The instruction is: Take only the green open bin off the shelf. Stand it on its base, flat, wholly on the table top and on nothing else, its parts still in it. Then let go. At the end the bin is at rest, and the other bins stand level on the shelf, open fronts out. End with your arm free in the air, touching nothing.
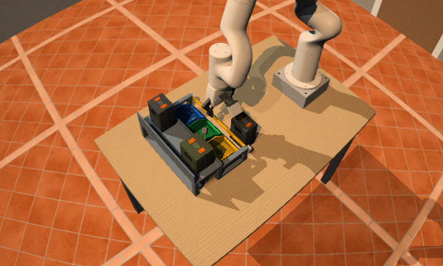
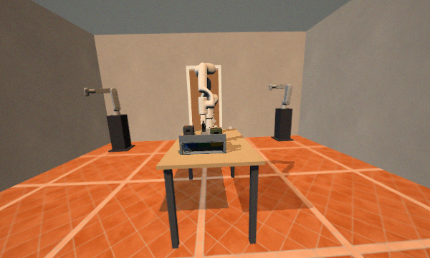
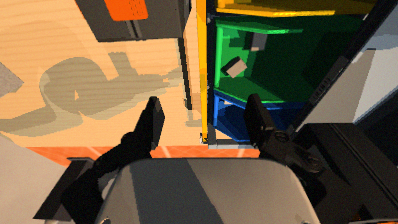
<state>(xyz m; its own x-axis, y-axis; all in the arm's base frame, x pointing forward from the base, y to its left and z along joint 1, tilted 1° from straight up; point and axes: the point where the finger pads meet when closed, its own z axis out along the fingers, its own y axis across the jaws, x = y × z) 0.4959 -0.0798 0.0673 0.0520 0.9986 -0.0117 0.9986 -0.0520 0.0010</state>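
The thin yellow rod lies 9 cm below my hand. Round my hand: green bin: 10 cm below, 10 cm ahead, 1 cm to the right; yellow bin: 11 cm to the left, 11 cm ahead, 10 cm below; dark box: 11 cm to the left, 8 cm below, 4 cm behind.
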